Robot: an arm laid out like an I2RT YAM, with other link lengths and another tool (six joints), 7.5 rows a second.
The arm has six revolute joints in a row. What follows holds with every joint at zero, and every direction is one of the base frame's. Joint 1 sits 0.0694 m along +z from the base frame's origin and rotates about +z. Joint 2 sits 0.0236 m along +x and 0.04 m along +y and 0.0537 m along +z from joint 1 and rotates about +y. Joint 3 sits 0.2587 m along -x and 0.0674 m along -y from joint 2 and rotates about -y. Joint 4 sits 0.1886 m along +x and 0.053 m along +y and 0.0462 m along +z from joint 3 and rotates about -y. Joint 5 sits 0.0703 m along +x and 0.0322 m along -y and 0.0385 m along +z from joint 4 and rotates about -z. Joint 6 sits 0.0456 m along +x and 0.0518 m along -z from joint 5 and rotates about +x. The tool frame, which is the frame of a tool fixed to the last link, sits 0.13 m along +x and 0.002 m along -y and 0.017 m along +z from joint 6; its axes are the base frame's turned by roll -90.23, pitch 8.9 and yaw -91.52 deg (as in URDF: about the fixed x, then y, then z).
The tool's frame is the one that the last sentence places.
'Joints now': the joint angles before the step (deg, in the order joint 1, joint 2, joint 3, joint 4, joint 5, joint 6). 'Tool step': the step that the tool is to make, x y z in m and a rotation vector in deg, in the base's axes. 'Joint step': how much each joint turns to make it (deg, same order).
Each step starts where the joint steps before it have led.
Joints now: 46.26 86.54 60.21 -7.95 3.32 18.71
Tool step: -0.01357 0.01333 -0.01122 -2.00 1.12 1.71
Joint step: 3.50 1.38 0.22 -1.12 1.75 0.63
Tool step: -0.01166 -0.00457 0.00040 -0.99 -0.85 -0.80
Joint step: 2.40 -2.31 -1.93 -0.72 3.33 0.89
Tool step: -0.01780 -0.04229 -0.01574 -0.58 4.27 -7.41
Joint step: 0.40 -6.75 -6.24 -4.93 4.15 7.39
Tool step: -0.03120 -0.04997 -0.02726 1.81 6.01 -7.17
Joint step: -0.02 -10.04 -10.41 -4.00 1.15 9.43
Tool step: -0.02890 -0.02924 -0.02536 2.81 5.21 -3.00
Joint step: -0.05 -8.25 -8.47 -2.10 -2.25 6.30
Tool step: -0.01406 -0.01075 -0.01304 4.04 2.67 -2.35
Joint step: 0.07 -4.92 -5.37 1.12 -1.75 4.96
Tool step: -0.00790 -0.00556 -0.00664 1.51 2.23 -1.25
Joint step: -0.04 -2.10 -1.63 -1.06 -1.17 2.74
